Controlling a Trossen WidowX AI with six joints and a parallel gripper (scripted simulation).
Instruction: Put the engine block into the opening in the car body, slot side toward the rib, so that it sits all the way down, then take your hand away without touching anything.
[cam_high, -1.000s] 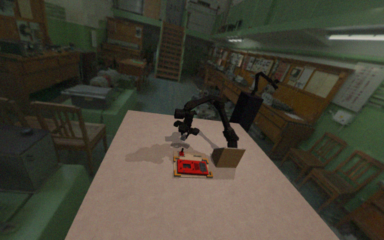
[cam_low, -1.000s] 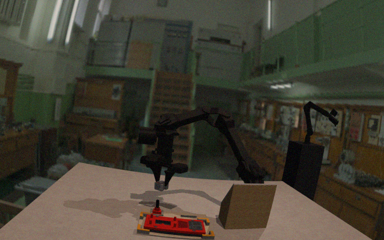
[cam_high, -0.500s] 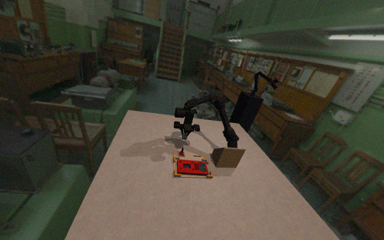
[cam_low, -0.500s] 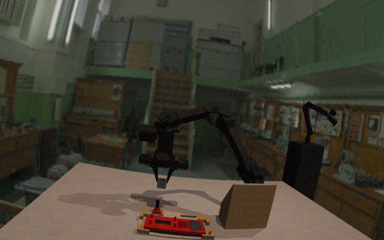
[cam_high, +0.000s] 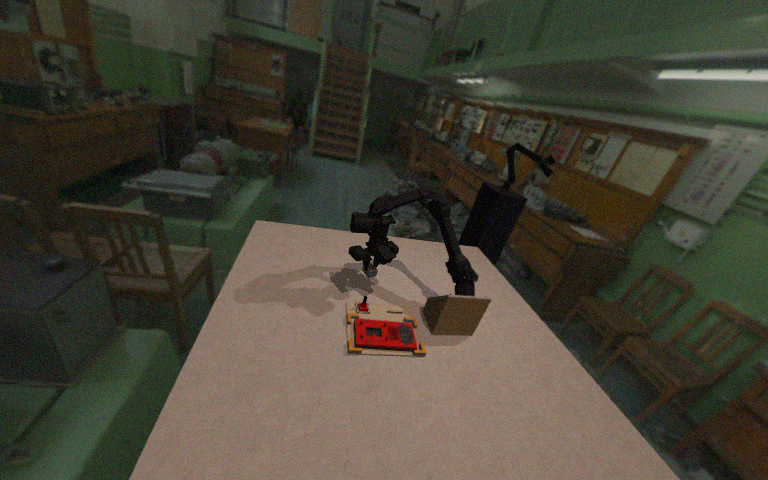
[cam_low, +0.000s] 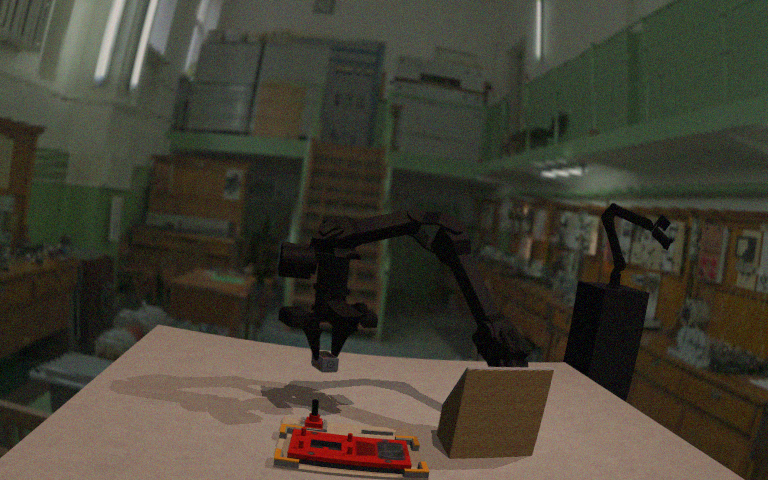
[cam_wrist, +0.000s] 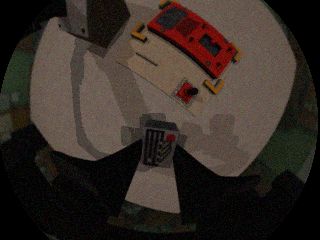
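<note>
The dark post is 2 cm ahead of my gripper tip, 8 cm to the left of it and 9 cm below it. Round my gripper tip: engine block: 1 cm below.
</note>
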